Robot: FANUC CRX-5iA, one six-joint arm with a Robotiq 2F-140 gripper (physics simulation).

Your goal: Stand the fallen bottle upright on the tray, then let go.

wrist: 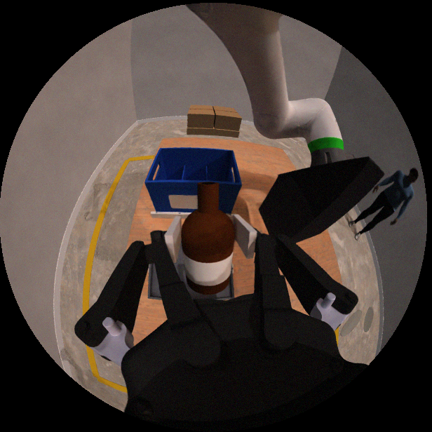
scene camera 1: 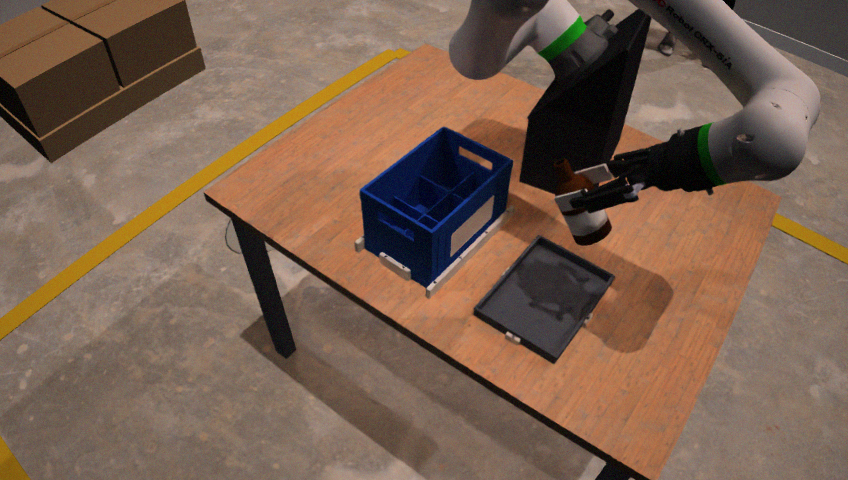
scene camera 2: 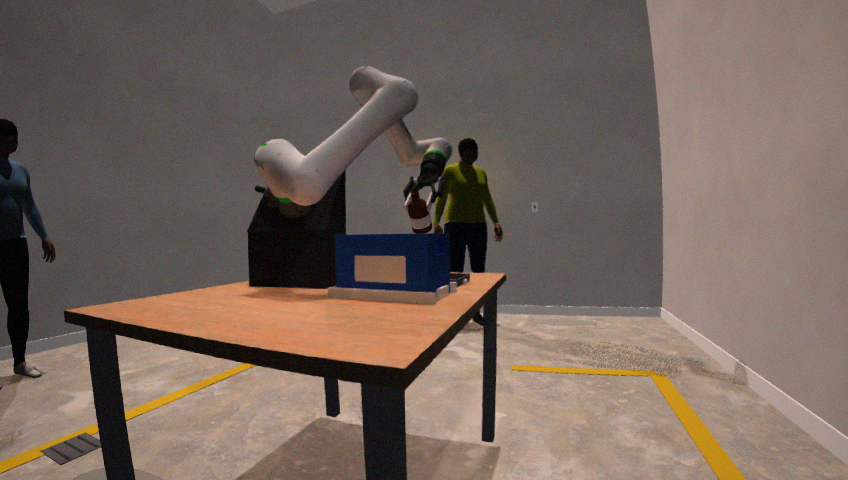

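Where they show: gripper, fingertip midpoint: [scene camera 1: 569, 191] [scene camera 2: 416, 208]; arm's base at its link origin: [scene camera 1: 583, 63].
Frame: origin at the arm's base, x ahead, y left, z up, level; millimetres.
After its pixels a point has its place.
Note:
The brown bottle [scene camera 1: 586, 224] @(x 401, y 238, z -54 mm) [scene camera 2: 420, 223] @(x 383, y 190, z -83 mm) [wrist: 207, 270] with a white label is in the air, base down and neck up. It leans, with its neck toward the upper left in the first scene view. My gripper [scene camera 1: 581, 187] @(x 374, y 180, z -29 mm) [scene camera 2: 418, 201] @(x 374, y 180, z -29 mm) [wrist: 207, 225] is shut on the bottle, with one pale pad on each side of its upper body. The dark grey tray [scene camera 1: 544, 340] @(x 501, y 257, z -289 mm) [scene camera 2: 459, 277] @(x 494, y 294, z -283 mm) [wrist: 155, 287] lies flat on the table, below the bottle's base and apart from it. The blue crate hides part of the tray in the second scene view; the bottle and fingers hide part in the wrist view.
A blue crate [scene camera 1: 440, 255] @(x 518, y 5, z -209 mm) [scene camera 2: 437, 261] @(x 549, y -107, z -193 mm) [wrist: 157, 195] with dividers stands beside the tray, between pale rails. The black robot pedestal [scene camera 1: 571, 118] @(x 126, y 50, z -65 mm) [scene camera 2: 285, 255] @(x 0, y -76, z -185 mm) [wrist: 320, 200] stands on the wooden table [scene camera 1: 654, 386] @(x 451, y 484, z -294 mm) [scene camera 2: 238, 327] @(x 299, y -553, z -294 mm). Cardboard boxes [scene camera 1: 59, 77] [wrist: 201, 120] are on the floor beyond.

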